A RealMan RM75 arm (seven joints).
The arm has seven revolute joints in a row. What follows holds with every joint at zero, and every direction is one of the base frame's.
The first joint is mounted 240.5 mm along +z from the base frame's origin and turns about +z.
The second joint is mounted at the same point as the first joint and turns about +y.
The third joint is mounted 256 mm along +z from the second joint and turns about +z.
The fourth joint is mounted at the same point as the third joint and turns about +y.
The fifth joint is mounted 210 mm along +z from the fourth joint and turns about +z.
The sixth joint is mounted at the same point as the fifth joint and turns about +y.
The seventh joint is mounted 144 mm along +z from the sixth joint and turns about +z.
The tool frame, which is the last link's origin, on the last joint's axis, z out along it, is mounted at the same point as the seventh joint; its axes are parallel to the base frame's.
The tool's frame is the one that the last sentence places.
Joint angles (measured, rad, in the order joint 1, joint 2, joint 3, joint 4, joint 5, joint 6, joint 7), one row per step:
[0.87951, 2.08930, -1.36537, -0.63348, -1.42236, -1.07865, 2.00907]
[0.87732, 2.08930, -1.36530, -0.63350, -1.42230, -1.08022, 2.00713]
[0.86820, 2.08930, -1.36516, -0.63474, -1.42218, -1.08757, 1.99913]
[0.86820, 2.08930, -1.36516, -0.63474, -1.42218, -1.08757, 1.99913]
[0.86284, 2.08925, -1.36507, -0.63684, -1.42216, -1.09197, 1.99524]
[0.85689, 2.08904, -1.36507, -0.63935, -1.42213, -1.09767, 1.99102]
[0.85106, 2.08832, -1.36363, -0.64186, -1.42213, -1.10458, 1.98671]
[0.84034, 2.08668, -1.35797, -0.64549, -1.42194, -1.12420, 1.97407]
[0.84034, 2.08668, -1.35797, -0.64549, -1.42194, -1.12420, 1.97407]
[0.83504, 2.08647, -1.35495, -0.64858, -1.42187, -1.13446, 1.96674]
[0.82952, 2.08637, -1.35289, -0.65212, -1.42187, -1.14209, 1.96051]
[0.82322, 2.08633, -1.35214, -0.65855, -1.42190, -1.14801, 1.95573]
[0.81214, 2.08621, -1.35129, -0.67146, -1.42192, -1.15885, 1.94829]
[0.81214, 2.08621, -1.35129, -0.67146, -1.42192, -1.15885, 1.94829]
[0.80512, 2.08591, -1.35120, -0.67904, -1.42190, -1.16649, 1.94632]
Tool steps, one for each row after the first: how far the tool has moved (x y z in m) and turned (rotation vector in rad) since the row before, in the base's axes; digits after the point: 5 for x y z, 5 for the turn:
[0.00081, -0.00037, -0.00001, -0.00024, -0.00008, 0.00025]
[0.00307, -0.00166, 0.00008, -0.00121, -0.00004, 0.00252]
[0.00000, 0.00000, 0.00000, 0.00000, 0.00000, 0.00000]
[0.00147, -0.00094, 0.00024, -0.00049, 0.00048, 0.00204]
[0.00158, -0.00114, 0.00032, -0.00109, 0.00063, 0.00284]
[0.00157, -0.00099, 0.00074, -0.00079, 0.00146, 0.00301]
[0.00285, -0.00234, 0.00182, -0.00293, 0.00478, 0.01095]
[0.00000, 0.00000, 0.00000, 0.00000, 0.00000, 0.00000]
[0.00096, -0.00131, 0.00089, -0.00094, 0.00307, 0.00764]
[0.00104, -0.00112, 0.00077, 0.00020, 0.00224, 0.00592]
[0.00074, -0.00105, 0.00090, 0.00142, 0.00196, 0.00609]
[0.00091, -0.00192, 0.00173, 0.00228, 0.00374, 0.01177]
[0.00000, 0.00000, 0.00000, 0.00000, 0.00000, 0.00000]
[0.00073, -0.00137, 0.00102, -0.00097, 0.00260, 0.00538]

